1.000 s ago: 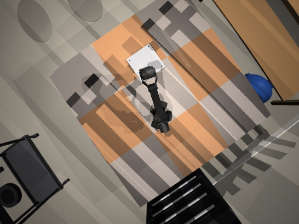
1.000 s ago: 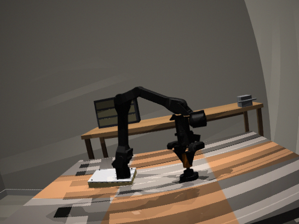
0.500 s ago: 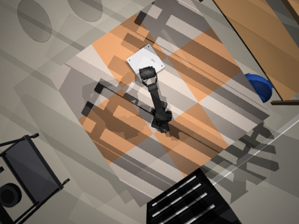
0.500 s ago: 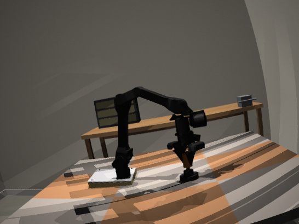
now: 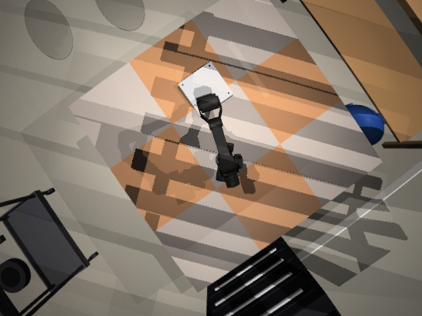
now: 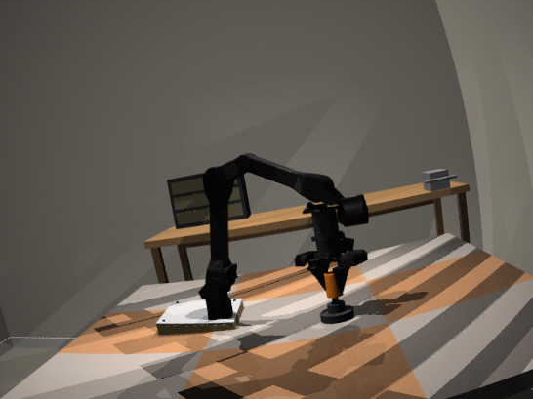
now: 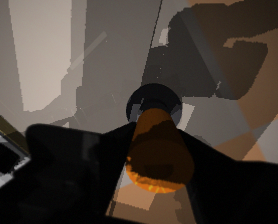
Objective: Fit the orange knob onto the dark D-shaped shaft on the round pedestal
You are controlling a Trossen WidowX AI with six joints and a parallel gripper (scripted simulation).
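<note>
Now: the orange knob 20 mm above my gripper tip. Round my gripper tip: round dark pedestal: 40 mm below.
</note>
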